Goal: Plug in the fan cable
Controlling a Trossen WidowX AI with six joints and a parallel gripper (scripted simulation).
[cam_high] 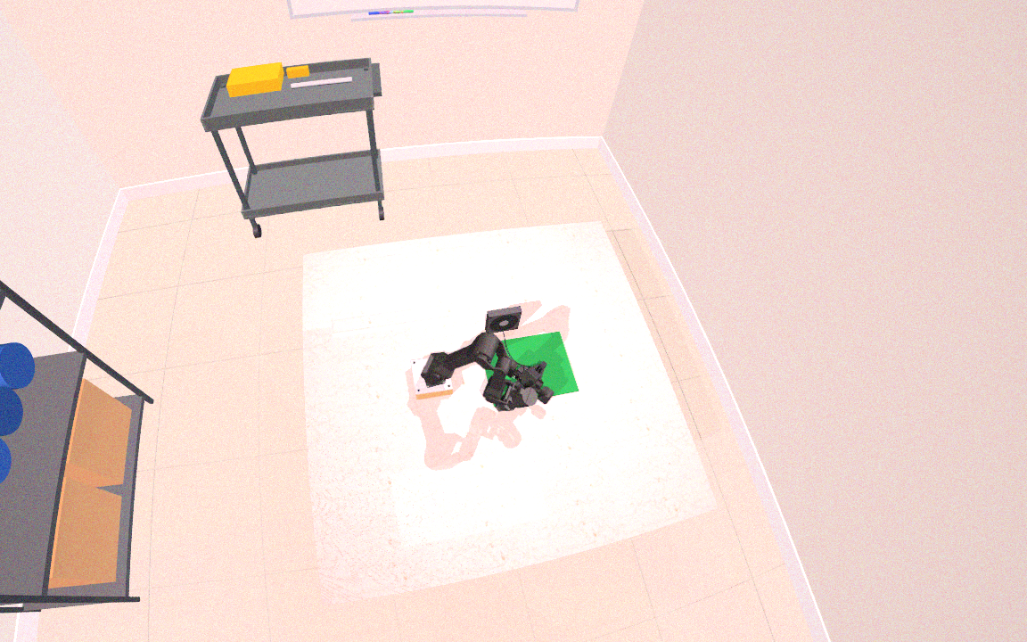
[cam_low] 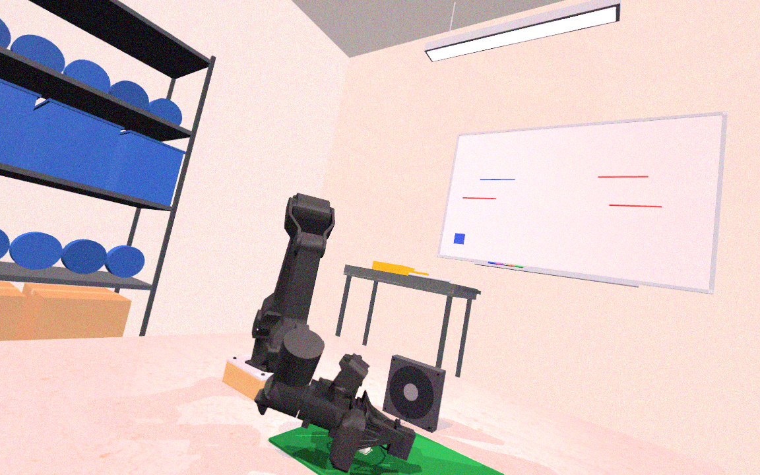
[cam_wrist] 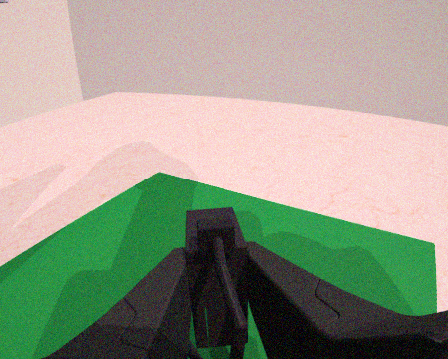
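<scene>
My gripper tip is now 3 cm past the green board, 3 cm to the right of it and 7 cm above it. Also, from my gripper tip: fan: 6 cm behind, 20 cm to the left; dark plug: 1 cm below.
</scene>
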